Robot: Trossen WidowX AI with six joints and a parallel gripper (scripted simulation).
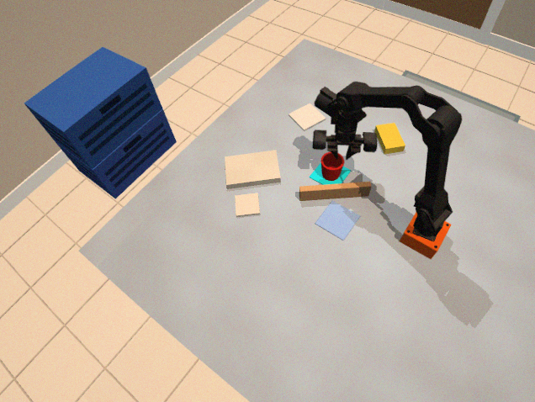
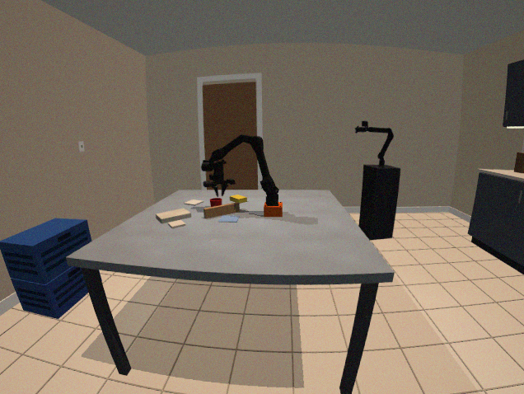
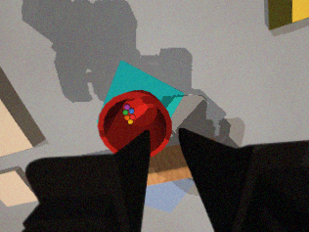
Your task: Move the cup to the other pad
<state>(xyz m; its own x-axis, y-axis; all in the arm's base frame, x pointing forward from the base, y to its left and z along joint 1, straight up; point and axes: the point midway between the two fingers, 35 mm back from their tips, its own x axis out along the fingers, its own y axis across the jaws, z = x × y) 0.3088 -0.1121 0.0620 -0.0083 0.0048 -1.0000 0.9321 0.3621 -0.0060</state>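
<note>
My gripper tip is now 50 mm above the red cup, 30 mm short of it and 10 mm to the right of it. Round my gripper tip: wooden bar 90 mm to the left, 70 mm below, 20 mm behind; then cyan pad 100 mm below, 30 mm ahead, 10 mm to the left; then pale blue pad 160 mm to the left, 100 mm below, 60 mm behind.
</note>
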